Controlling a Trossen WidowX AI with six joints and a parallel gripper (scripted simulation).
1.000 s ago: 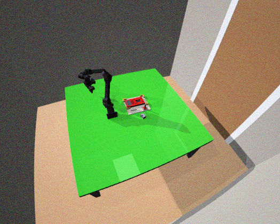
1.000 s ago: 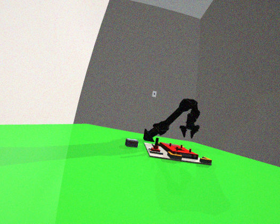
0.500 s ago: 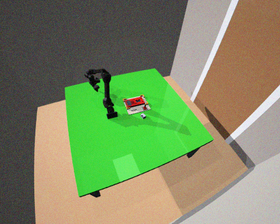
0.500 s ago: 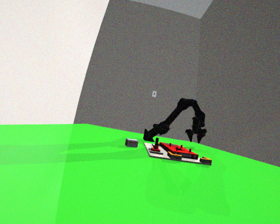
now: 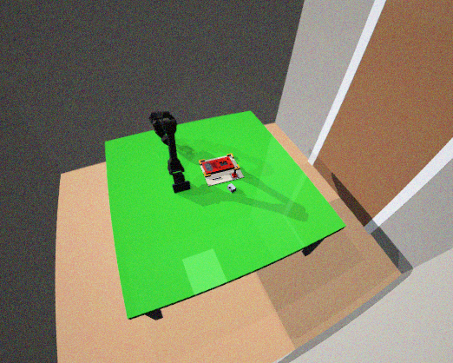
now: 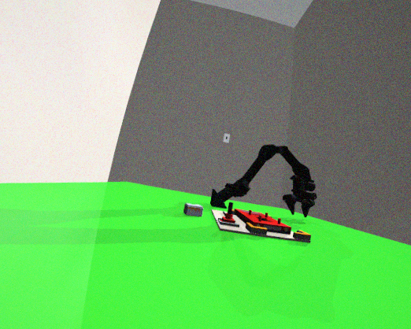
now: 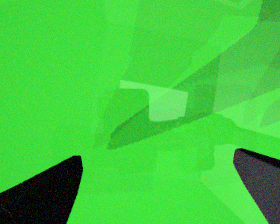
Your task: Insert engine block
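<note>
Now: gripper tip 570 mm to the left of the engine block, 290 mm short of it and 10 mm below it.
</note>
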